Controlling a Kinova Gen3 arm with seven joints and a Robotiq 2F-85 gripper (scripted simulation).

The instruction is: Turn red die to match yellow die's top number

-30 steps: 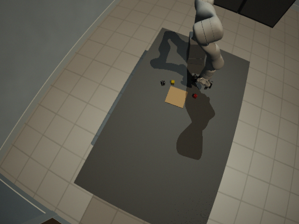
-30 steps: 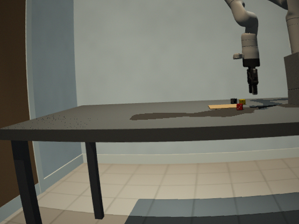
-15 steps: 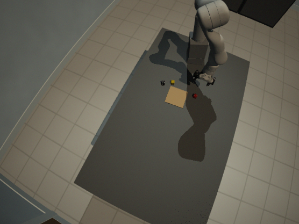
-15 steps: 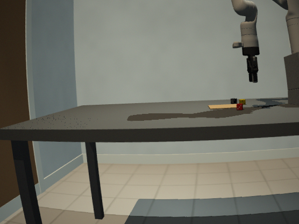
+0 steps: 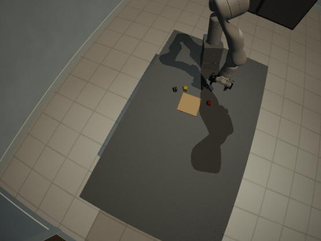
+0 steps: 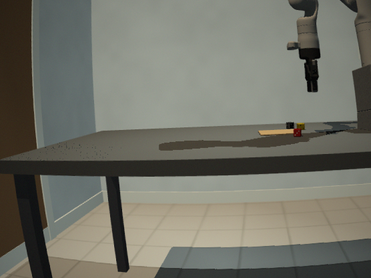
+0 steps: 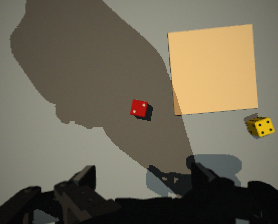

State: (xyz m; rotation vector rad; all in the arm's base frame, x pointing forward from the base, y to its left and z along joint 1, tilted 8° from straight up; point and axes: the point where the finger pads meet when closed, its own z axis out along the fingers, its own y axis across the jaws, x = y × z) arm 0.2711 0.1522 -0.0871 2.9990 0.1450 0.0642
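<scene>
Now: the red die 14 cm below my hand, 6 cm ahead of it and 1 cm to the left of it. Also, from my hand: yellow die 19 cm to the right, 14 cm below, 4 cm ahead; tan mat 15 cm below, 13 cm ahead, 11 cm to the right; black die 25 cm to the right, 14 cm below, 8 cm ahead.
</scene>
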